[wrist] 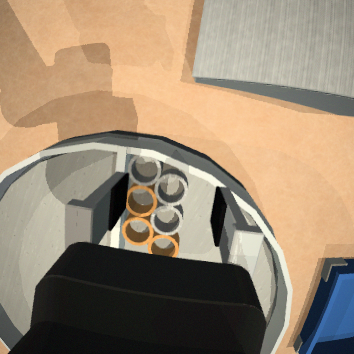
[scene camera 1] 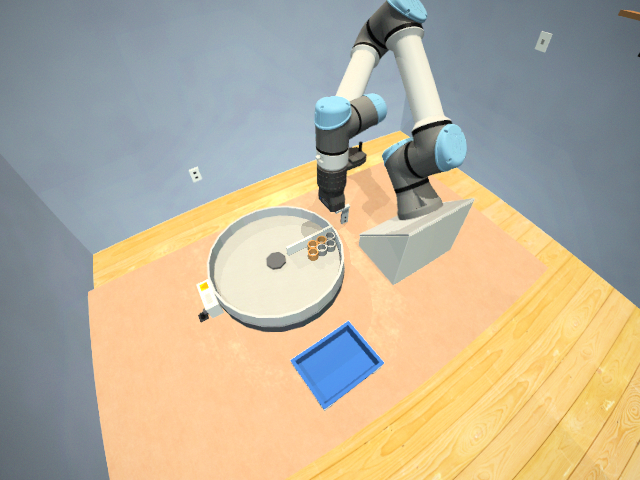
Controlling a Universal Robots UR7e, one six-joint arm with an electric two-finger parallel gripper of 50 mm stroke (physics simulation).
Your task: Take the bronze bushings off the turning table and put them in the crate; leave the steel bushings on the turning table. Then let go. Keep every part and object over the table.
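Where they show: gripper, fingertip midpoint: (wrist: 169,197) (scene camera 1: 338,216); arm's base, origin of the base link: (scene camera 1: 420,211).
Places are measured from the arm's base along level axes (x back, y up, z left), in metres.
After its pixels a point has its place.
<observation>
The turning table (scene camera 1: 253,294) {x -0.571, y -0.081, z -0.108 m} (wrist: 37,210) {x -0.334, y -0.081, z -0.268 m} holds three bronze and three steel bushings, clustered beside its white divider (scene camera 1: 302,244) {x -0.360, y -0.056, z -0.160 m} near the rim. The bronze bushings stand toward the hub: one (scene camera 1: 313,257) {x -0.359, y -0.063, z -0.102 m} (wrist: 163,236) {x -0.337, y -0.055, z -0.115 m}, another (wrist: 138,244) {x -0.349, y -0.055, z -0.140 m} and a third (wrist: 141,214) {x -0.315, y -0.056, z -0.138 m} by the divider. The steel bushings (scene camera 1: 331,249) {x -0.295, y -0.068, z -0.096 m} (wrist: 145,185) {x -0.285, y -0.055, z -0.135 m} (wrist: 171,203) {x -0.301, y -0.055, z -0.109 m} stand nearer the rim, one (scene camera 1: 322,253) {x -0.327, y -0.066, z -0.099 m} (wrist: 166,233) {x -0.334, y -0.055, z -0.112 m} beside the bronze. My gripper (scene camera 1: 341,212) {x -0.261, y 0.051, z -0.106 m} (wrist: 169,197) {x -0.261, y 0.051, z -0.106 m} is open and empty, above the rim area; in the wrist view the cluster shows between its fingers. The blue crate (scene camera 1: 355,381) {x -0.489, y -0.083, z 0.256 m} (wrist: 342,295) {x -0.472, y -0.128, z 0.174 m} is empty.
The grey wedge-shaped robot base (scene camera 1: 429,245) {x -0.083, y -0.006, z 0.109 m} (wrist: 280,45) {x -0.151, y -0.014, z -0.029 m} stands right of the turning table. A white box with a yellow button (scene camera 1: 204,286) {x -0.684, y -0.075, z -0.219 m} sits at the turning table's left. A raised wall rings the turning table, and a dark hub (scene camera 1: 276,260) {x -0.454, y -0.073, z -0.168 m} stands at its middle.
</observation>
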